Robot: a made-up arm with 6 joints.
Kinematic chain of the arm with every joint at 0, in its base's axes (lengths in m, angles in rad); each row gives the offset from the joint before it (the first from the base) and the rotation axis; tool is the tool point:
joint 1: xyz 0 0 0.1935 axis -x
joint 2: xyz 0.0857 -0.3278 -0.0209 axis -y
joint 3: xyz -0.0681 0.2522 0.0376 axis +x
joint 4: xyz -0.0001 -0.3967 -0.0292 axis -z
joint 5: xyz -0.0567 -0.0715 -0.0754 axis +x
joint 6: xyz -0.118 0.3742 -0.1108 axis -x
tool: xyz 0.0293 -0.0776 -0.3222
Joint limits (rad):
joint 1: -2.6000..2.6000
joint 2: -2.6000..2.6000
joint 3: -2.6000..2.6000
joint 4: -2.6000..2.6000
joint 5: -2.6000..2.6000
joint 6: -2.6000..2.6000
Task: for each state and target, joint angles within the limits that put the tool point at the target. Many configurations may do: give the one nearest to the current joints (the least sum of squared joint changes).
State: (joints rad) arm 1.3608 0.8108 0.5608 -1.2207 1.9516 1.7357
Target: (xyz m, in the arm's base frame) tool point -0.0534 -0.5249 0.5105
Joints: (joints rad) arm 0.9490 0.5588 0.3178 -1.3671 1.7857 0.9625
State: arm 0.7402 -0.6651 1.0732 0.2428 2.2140 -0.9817
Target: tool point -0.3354 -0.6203 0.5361
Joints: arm 0.6944 -0.7332 1.4733 0.2730 2.2119 -0.8650
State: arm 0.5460 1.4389 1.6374 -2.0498 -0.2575 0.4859
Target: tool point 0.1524 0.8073 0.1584
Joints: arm -0.1239 1.4436 2.1794 -2.1600 -0.3388 -0.2560
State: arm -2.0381 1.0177 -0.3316 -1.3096 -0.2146 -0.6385
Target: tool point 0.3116 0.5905 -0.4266
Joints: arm -1.6907 1.1633 -0.3524 -1.1382 -0.2139 -0.4056
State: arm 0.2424 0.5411 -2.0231 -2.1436 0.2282 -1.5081
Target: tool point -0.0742 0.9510 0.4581
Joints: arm 0.5766 -0.1370 -2.2785 -2.6000 0.5178 -1.6524
